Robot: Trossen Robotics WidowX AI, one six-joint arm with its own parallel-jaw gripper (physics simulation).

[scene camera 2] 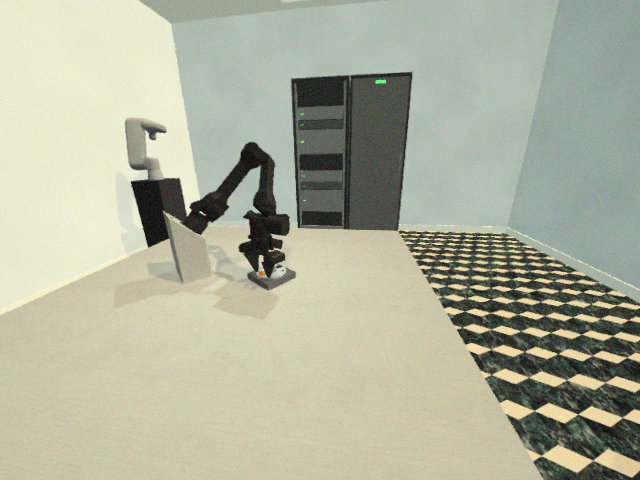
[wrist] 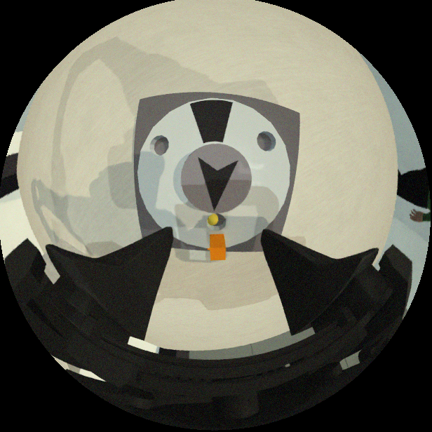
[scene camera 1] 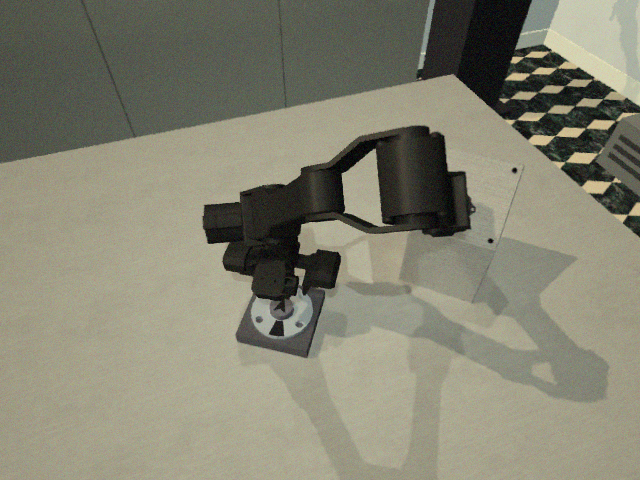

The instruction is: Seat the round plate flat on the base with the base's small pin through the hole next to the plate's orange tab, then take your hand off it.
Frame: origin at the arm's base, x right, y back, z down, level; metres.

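Seen in the pictures: gripper, fingertip midpoint: (scene camera 2: 262, 274); arm's base, origin of the base link: (scene camera 2: 190, 229).
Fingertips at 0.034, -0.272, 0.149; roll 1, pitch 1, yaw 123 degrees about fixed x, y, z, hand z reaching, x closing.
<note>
Offsets run from my fingertips to a thing's top centre, as dx, dy, dz.
The round white plate {-0.036, -0.018, -0.014} (scene camera 1: 306, 311) (scene camera 2: 279, 273) (wrist: 270, 170) lies on the square grey base {-0.035, -0.018, -0.009} (scene camera 1: 297, 346) (scene camera 2: 269, 284) (wrist: 150, 106) and looks level. The base's round centre with a black arrow shows inside the plate's ring. The yellow-tipped pin (wrist: 213, 219) shows in the hole beside the orange tab {+0.005, +0.004, -0.014} (scene camera 2: 261, 273) (wrist: 217, 247), toward the hole's left side in the wrist view. My gripper (scene camera 1: 293, 294) (scene camera 2: 262, 272) (wrist: 217, 234) is open and empty, its fingers apart on either side of the tab, touching neither side of it. In scene camera 1 the gripper hides the tab.
A pale slanted board (scene camera 1: 506, 196) (scene camera 2: 193, 253) stands at my arm's root on the table. Beyond the table are a dark cabinet (scene camera 2: 379, 155) and a grey robot arm (scene camera 2: 135, 144) on a black pedestal (scene camera 2: 170, 198).
</note>
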